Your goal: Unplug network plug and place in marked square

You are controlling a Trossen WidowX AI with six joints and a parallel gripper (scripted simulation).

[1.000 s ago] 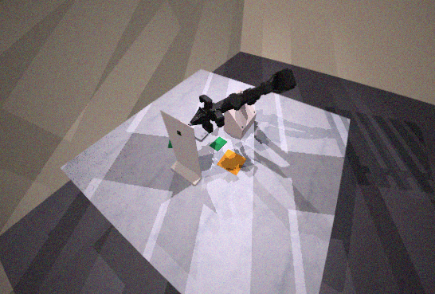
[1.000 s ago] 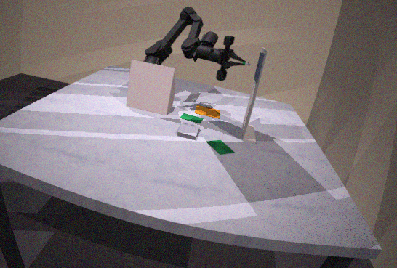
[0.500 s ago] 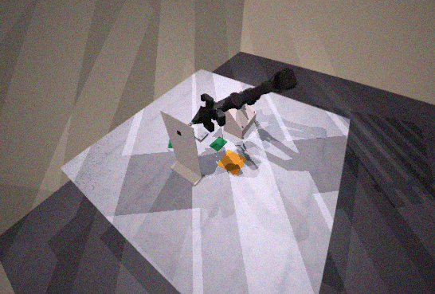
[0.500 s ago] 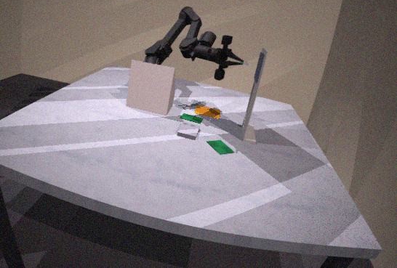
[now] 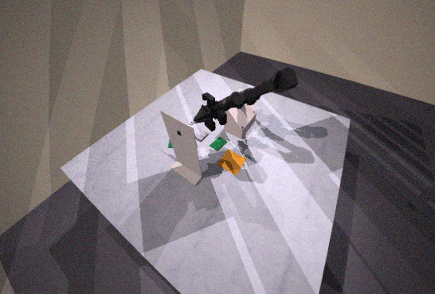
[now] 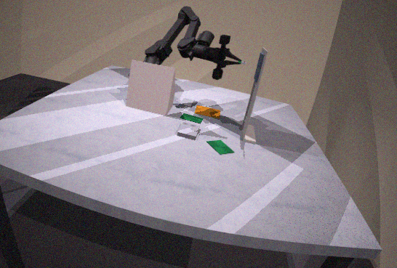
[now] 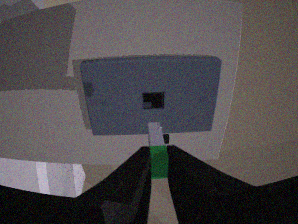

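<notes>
My gripper tip is now 29 cm above the orange marked square, 15 cm to the right of it and 9 cm past it. Also, from my gripper tip: upright panel: 12 cm below, 9 cm ahead, 1 cm to the right.
</notes>
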